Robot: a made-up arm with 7 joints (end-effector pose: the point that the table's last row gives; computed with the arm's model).
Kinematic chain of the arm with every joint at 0, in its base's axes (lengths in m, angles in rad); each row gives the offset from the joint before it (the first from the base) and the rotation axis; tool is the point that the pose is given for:
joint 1: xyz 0 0 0.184 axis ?
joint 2: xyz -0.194 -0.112 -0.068 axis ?
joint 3: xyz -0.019 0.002 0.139 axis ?
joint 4: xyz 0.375 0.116 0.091 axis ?
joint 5: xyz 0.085 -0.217 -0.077 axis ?
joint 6: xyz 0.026 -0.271 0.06 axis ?
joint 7: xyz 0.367 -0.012 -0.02 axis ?
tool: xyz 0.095 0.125 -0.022
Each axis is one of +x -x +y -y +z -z.
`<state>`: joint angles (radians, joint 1 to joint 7).
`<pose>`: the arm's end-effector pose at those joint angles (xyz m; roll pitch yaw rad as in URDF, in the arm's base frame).
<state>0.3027 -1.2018 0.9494 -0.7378 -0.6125 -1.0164 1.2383</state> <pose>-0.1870 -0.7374 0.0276 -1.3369 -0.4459 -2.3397</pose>
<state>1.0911 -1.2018 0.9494 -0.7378 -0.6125 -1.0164 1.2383</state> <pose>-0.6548 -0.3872 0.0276 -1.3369 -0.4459 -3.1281</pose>
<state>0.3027 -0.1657 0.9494 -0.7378 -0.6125 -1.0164 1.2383</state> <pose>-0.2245 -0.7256 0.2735 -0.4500 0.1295 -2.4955</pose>
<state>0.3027 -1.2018 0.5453 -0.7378 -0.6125 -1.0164 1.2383</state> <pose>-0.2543 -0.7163 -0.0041 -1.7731 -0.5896 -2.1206</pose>
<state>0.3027 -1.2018 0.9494 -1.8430 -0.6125 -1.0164 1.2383</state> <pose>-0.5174 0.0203 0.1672 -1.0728 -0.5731 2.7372</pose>
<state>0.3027 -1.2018 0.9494 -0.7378 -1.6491 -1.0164 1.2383</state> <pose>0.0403 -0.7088 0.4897 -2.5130 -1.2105 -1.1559</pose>
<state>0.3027 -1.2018 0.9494 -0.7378 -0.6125 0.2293 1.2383</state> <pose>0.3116 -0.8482 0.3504 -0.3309 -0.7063 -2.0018</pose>
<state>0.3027 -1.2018 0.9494 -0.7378 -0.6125 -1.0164 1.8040</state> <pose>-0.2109 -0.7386 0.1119 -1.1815 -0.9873 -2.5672</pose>
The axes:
joint 1: -z
joint 2: -y
joint 3: -y
joint 4: +z
joint 5: +x
joint 6: -y
joint 7: -z

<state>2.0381 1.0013 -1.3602 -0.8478 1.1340 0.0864 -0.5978</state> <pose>-0.5456 0.1827 -0.0609 0.8267 -0.2720 -2.5872</pose>
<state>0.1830 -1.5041 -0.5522 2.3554 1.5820 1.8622 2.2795</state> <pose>-0.7129 0.6437 -0.3829 -2.5549 -1.0418 -2.6527</pose>
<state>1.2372 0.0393 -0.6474 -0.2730 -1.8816 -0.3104 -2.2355</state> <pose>-0.0766 -0.5111 0.1479 2.1884 0.3360 1.7990</pose>
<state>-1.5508 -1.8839 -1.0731 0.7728 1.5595 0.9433 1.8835</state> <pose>0.1299 -1.2204 0.2744 1.3705 -1.4467 1.9185</pose>
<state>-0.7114 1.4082 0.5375 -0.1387 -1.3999 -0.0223 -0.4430</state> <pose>-0.3983 -0.7291 0.8560 -0.5188 -1.4727 -0.1198</pose>
